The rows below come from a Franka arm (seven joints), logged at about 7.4 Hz.
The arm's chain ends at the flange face. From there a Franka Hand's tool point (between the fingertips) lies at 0.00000 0.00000 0.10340 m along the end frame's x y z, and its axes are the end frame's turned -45 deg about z.
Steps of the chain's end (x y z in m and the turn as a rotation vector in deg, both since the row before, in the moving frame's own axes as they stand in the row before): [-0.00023, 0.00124, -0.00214, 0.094, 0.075, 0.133]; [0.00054, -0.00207, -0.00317, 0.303, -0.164, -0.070]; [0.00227, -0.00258, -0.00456, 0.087, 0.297, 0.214]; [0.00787, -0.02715, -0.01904, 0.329, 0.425, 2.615]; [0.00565, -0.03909, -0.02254, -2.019, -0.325, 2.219]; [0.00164, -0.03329, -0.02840, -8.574, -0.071, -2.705]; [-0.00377, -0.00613, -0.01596, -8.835, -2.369, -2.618]
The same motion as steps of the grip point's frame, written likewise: [-0.00082, 0.00069, -0.00214, 0.013, 0.120, 0.133]; [0.00202, -0.00168, -0.00317, 0.330, 0.098, -0.070]; [0.00392, 0.00005, -0.00456, -0.148, 0.272, 0.214]; [0.02572, -0.01349, -0.01904, -0.068, 0.533, 2.615]; [0.02860, -0.02154, -0.02261, -1.198, -1.657, 2.219]; [0.01397, -0.01131, -0.02956, -6.013, -6.113, -2.705]; [-0.01237, 0.00154, -0.01727, -4.572, -7.922, -2.618]
